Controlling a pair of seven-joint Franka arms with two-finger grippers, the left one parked.
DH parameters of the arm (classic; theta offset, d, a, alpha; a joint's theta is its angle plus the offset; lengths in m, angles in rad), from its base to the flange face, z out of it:
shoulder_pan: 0 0.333 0 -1.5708
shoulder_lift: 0 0 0 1.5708
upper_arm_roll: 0 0.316 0.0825 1.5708
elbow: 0 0 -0.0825 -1.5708
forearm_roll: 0 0.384 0 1.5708
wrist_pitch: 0 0 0.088 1.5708
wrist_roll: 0 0.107 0 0
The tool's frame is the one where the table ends.
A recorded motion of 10 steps. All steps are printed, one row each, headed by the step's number.
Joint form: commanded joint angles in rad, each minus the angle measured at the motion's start. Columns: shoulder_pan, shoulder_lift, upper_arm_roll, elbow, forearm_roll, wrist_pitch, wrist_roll.
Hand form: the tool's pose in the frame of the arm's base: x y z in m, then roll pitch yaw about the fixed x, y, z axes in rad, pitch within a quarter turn. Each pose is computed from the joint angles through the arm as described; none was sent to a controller.
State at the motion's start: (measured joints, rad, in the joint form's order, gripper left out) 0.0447 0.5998 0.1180 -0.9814 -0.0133 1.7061 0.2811
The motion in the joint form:
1: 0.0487 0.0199 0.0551 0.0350 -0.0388 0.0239 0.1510
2: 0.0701 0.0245 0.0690 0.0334 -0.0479 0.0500 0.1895
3: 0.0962 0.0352 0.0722 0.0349 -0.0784 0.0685 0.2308
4: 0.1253 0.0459 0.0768 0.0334 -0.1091 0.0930 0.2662
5: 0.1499 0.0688 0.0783 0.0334 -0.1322 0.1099 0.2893
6: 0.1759 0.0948 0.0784 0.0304 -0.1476 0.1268 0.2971
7: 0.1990 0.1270 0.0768 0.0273 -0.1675 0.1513 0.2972
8: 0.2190 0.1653 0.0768 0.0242 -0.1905 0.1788 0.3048
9: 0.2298 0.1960 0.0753 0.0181 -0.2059 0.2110 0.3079
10: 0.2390 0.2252 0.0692 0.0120 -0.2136 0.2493 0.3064
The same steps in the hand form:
1: 0.7228 0.1466 0.5393 -3.0255 -0.1346 -0.2099
2: 0.7213 0.1684 0.5385 -3.0108 -0.1489 -0.2183
3: 0.7207 0.1867 0.5334 -3.0235 -0.1653 -0.2289
4: 0.7192 0.2083 0.5276 -3.0335 -0.1859 -0.2288
5: 0.7199 0.2262 0.5124 -3.0481 -0.1888 -0.2220
6: 0.7197 0.2454 0.4932 -3.0627 -0.1844 -0.1993
7: 0.7212 0.2621 0.4698 -3.0818 -0.1841 -0.1709
8: 0.7230 0.2774 0.4419 -3.1019 -0.1814 -0.1499
9: 0.7255 0.2860 0.4186 -3.1130 -0.1834 -0.1356
10: 0.7287 0.2921 0.3965 -3.1175 -0.1892 -0.1229

